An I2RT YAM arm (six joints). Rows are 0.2 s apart.
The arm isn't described. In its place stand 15 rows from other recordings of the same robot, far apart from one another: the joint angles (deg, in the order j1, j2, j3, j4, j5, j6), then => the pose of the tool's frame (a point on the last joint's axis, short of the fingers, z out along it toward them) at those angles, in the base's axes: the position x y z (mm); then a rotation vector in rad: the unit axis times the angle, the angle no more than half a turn.
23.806 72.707 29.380 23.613 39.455 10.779 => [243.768, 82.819, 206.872, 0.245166, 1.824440, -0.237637]
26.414 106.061 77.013 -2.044 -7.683 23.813 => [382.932, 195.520, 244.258, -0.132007, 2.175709, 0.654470]
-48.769 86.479 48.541 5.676 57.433 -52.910 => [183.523, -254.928, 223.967, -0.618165, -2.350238, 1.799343]
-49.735 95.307 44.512 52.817 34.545 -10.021 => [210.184, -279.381, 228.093, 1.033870, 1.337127, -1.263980]
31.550 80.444 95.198 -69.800 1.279 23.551 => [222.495, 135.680, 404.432, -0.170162, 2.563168, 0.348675]
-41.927 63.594 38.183 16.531 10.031 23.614 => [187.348, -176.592, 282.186, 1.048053, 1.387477, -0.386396]
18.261 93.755 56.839 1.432 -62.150 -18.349 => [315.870, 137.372, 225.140, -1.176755, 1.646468, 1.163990]
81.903 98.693 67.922 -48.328 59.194 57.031 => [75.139, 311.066, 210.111, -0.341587, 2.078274, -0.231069]
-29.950 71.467 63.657 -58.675 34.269 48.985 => [187.746, -131.312, 295.130, 1.754640, 1.872489, -0.690510]
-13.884 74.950 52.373 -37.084 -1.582 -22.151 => [248.817, -60.490, 235.208, -0.198905, 2.616050, -0.185568]
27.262 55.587 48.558 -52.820 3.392 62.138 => [157.698, 78.892, 266.148, 0.826867, 2.560800, 0.453205]
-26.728 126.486 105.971 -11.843 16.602 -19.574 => [458.790, -242.417, 238.228, 0.314183, 2.189249, -0.772663]
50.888 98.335 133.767 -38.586 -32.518 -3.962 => [191.417, 265.775, 559.912, -1.177299, 1.268907, 1.075131]
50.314 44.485 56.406 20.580 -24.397 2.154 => [83.658, 123.844, 464.987, -0.796706, 0.780545, 1.037331]
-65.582 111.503 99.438 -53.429 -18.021 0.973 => [181.021, -372.084, 268.453, 1.359929, 2.236240, 0.046993]
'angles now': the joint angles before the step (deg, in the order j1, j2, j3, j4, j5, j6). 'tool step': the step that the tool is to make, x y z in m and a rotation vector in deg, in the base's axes. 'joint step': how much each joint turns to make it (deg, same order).
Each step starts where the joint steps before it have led.
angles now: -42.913 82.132 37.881 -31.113 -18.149 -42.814
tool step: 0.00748 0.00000 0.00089 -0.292 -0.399 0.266
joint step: 1.277 0.942 0.935 0.821 0.212 1.041
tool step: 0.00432 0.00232 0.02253 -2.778 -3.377 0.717
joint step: 1.118 -3.962 1.878 -1.333 0.003 0.441
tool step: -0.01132 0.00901 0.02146 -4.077 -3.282 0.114
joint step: 0.000 -7.571 -1.019 -1.558 0.850 -0.498
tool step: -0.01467 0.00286 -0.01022 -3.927 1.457 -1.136
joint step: -1.462 -3.018 -4.395 2.328 3.395 -2.047
